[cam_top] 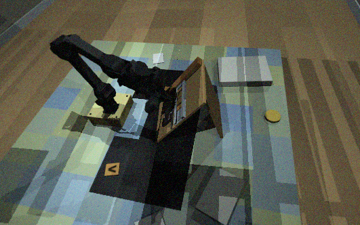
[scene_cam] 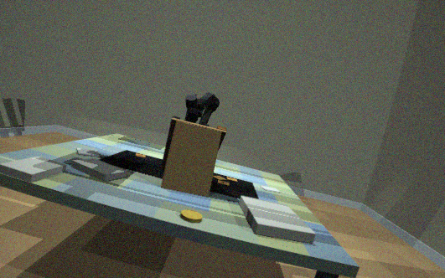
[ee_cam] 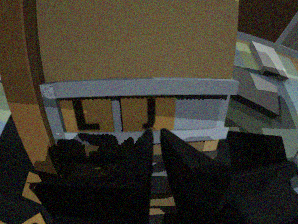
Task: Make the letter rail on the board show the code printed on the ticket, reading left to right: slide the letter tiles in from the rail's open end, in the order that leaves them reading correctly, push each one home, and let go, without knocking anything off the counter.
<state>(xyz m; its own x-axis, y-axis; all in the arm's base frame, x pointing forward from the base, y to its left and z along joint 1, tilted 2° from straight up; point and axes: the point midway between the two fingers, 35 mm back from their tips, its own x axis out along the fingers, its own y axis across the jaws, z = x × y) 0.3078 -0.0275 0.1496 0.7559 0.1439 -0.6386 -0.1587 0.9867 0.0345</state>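
The j tile lies 30 mm below my gripper tip, 30 mm ahead of it and 10 mm to the left of it. The rest, counted from my gripper tip: v tile 260 mm to the right, 230 mm behind, 190 mm below; white ticket 110 mm below, 30 mm behind, 10 mm to the left; black mat 200 mm below, 130 mm behind, 20 mm to the left.
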